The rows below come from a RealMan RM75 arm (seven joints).
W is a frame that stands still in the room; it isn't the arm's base.
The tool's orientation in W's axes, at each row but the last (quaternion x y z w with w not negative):
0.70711 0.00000 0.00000 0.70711
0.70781 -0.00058 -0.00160 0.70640
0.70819 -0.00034 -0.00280 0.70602
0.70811 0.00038 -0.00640 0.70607
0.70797 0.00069 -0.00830 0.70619
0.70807 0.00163 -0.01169 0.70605
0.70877 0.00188 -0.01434 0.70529
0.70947 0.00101 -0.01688 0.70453
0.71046 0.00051 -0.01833 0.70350
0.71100 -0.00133 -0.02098 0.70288
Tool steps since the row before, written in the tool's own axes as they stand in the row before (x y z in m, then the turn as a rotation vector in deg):
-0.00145 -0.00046 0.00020 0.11 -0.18 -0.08
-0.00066 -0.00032 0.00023 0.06 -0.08 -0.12
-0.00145 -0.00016 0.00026 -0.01 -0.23 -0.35
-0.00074 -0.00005 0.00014 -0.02 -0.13 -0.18
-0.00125 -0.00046 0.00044 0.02 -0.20 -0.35
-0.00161 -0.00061 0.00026 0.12 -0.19 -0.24
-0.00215 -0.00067 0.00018 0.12 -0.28 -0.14
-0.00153 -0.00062 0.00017 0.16 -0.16 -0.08
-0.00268 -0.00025 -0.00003 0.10 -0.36 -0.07
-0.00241 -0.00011 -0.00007 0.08 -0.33 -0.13
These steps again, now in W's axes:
-0.00145 -0.00020 -0.00046 0.11 0.08 -0.18
-0.00066 -0.00023 -0.00032 0.06 0.12 -0.08
-0.00145 -0.00025 -0.00016 -0.01 0.35 -0.23
-0.00074 -0.00013 -0.00004 -0.02 0.18 -0.13
-0.00126 -0.00043 -0.00045 0.02 0.35 -0.20
-0.00162 -0.00024 -0.00058 0.12 0.24 -0.19
-0.00217 -0.00014 -0.00062 0.12 0.14 -0.28
-0.00155 -0.00013 -0.00058 0.16 0.08 -0.16
-0.00268 0.00010 -0.00018 0.09 0.07 -0.36
-0.00241 0.00015 -0.00004 0.07 0.13 -0.33

